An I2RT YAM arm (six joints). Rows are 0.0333 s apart.
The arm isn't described. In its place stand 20 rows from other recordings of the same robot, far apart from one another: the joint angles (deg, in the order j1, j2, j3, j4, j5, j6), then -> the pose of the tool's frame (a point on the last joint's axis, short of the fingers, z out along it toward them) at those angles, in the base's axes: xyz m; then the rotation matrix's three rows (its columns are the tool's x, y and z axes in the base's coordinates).
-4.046, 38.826, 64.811, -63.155, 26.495, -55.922 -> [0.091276 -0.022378 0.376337], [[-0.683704 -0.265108 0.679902], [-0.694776 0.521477 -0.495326], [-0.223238 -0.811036 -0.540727]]
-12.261, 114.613, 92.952, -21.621, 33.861, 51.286 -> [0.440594 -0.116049 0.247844], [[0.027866 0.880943 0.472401], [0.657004 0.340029 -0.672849], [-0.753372 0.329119 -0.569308]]
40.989, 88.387, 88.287, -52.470, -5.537, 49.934 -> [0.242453 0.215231 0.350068], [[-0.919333 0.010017 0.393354], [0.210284 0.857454 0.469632], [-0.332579 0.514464 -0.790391]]
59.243, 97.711, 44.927, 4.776, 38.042, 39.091 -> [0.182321 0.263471 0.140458], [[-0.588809 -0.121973 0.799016], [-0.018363 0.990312 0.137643], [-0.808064 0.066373 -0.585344]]
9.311, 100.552, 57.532, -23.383, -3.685, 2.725 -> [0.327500 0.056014 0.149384], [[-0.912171 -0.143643 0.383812], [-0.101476 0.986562 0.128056], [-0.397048 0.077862 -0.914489]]
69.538, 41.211, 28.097, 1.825, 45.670, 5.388 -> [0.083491 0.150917 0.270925], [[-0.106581 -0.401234 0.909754], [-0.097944 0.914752 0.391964], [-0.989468 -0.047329 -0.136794]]
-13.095, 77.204, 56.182, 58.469, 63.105, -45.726 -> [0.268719 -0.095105 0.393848], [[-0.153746 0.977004 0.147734], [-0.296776 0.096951 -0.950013], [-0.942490 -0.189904 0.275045]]
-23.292, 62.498, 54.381, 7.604, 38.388, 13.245 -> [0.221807 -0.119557 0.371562], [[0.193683 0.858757 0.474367], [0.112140 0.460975 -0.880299], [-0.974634 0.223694 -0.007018]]
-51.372, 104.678, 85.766, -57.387, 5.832, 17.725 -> [0.224424 -0.286645 0.239937], [[-0.336524 0.939237 0.067713], [0.906304 0.342568 -0.247510], [-0.255667 -0.021924 -0.966516]]
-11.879, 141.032, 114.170, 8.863, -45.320, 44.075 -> [0.558226 -0.091556 0.191751], [[-0.576884 -0.161110 0.800780], [0.621160 0.550106 0.558161], [-0.530439 0.819407 -0.217273]]
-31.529, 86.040, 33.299, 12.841, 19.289, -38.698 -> [0.232855 -0.156652 0.149179], [[-0.870360 0.211956 0.444464], [-0.158359 0.734187 -0.660222], [-0.466258 -0.645015 -0.605441]]
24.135, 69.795, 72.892, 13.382, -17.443, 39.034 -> [0.245453 0.121670 0.465029], [[-0.209790 -0.669798 0.712291], [0.564376 0.511931 0.647616], [-0.798416 0.537863 0.270620]]
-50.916, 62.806, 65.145, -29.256, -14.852, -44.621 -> [0.157361 -0.179269 0.369192], [[-0.628945 0.230996 0.742340], [-0.302551 0.806848 -0.507405], [-0.716164 -0.543725 -0.437575]]
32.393, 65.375, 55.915, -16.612, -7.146, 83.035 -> [0.216937 0.142880 0.324360], [[-0.666298 0.292472 0.685935], [0.743680 0.328052 0.582513], [-0.054654 0.898244 -0.436086]]
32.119, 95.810, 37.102, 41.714, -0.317, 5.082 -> [0.279440 0.175655 0.165917], [[-0.294058 -0.512118 0.807010], [-0.080011 0.854566 0.513142], [-0.952433 0.086324 -0.292267]]
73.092, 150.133, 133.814, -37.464, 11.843, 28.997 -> [0.171380 0.538675 0.145900], [[-0.642069 -0.674432 0.364540], [-0.480921 0.724632 0.493583], [-0.597045 0.141599 -0.789612]]
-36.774, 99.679, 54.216, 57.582, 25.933, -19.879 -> [0.297176 -0.241542 0.263447], [[-0.141381 0.885560 0.442487], [-0.276099 0.393968 -0.876675], [-0.950674 -0.246115 0.188803]]
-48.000, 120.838, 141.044, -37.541, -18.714, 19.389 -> [0.321207 -0.339667 0.449011], [[-0.022434 0.536813 0.843403], [0.494822 0.738999 -0.457199], [-0.868705 0.407078 -0.282206]]
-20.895, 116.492, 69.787, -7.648, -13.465, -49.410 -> [0.388559 -0.139464 0.124339], [[-0.661076 -0.433322 0.612545], [-0.538124 0.842725 0.015396], [-0.522878 -0.319447 -0.790286]]
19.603, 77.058, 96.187, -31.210, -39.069, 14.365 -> [0.248773 0.112417 0.486495], [[-0.399664 -0.765844 0.503738], [0.062134 0.525638 0.848436], [-0.914554 0.370388 -0.162493]]
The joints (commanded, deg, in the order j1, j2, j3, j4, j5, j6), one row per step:
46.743, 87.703, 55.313, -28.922, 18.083, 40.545
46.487, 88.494, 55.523, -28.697, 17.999, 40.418
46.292, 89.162, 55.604, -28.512, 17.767, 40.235
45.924, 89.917, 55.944, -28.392, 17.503, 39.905
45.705, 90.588, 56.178, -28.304, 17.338, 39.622
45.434, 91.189, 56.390, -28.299, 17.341, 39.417
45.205, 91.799, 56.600, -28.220, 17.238, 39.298
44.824, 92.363, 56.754, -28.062, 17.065, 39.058
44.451, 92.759, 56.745, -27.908, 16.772, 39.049
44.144, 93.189, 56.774, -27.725, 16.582, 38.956
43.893, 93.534, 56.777, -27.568, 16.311, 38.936
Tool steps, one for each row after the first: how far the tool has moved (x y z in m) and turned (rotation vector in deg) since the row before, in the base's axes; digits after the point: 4 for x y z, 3 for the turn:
0.0024, 0.0007, -0.0026, -0.276, 0.283, -0.110
0.0017, 0.0005, -0.0028, -0.247, 0.405, 0.068
0.0029, 0.0004, -0.0020, -0.224, 0.337, 0.033
0.0020, 0.0005, -0.0021, -0.296, 0.318, 0.097
0.0021, 0.0000, -0.0020, -0.382, 0.246, -0.098
0.0020, 0.0003, -0.0020, -0.225, 0.280, -0.081
0.0024, -0.0004, -0.0020, -0.191, 0.265, -0.099
0.0018, -0.0008, -0.0020, 0.006, 0.363, -0.236
0.0017, -0.0005, -0.0019, -0.077, 0.267, -0.144
0.0013, -0.0004, -0.0017, 0.037, 0.301, -0.116

